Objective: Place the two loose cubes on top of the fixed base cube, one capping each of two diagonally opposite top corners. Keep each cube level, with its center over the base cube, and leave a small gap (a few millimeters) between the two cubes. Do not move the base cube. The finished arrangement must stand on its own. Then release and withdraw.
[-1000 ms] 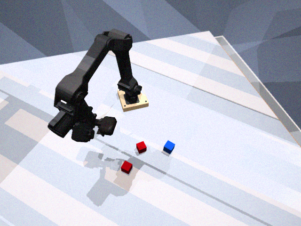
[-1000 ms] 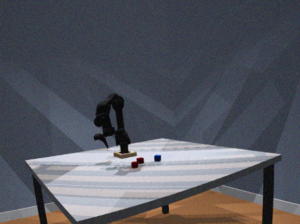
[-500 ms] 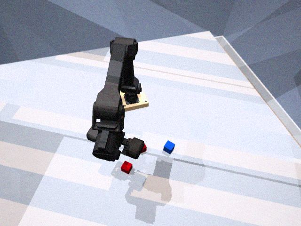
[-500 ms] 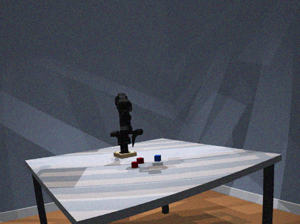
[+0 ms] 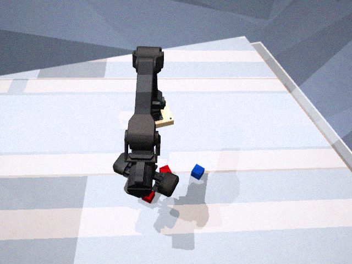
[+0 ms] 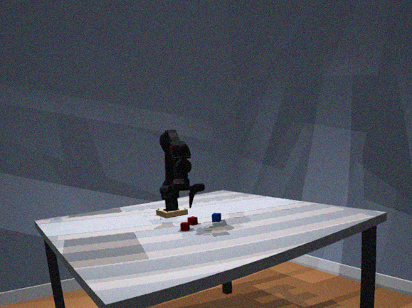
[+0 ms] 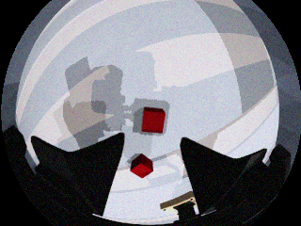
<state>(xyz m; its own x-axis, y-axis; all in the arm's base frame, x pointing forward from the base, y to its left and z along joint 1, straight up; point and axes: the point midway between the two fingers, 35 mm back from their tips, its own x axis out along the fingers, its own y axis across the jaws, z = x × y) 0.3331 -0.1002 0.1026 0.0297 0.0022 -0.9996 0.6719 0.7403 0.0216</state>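
Now: the red cube 8 cm below my gripper tip and 1 cm behind it. From my gripper tip the other things lie so: blue cube 19 cm to the left, 8 cm below, 5 cm behind.
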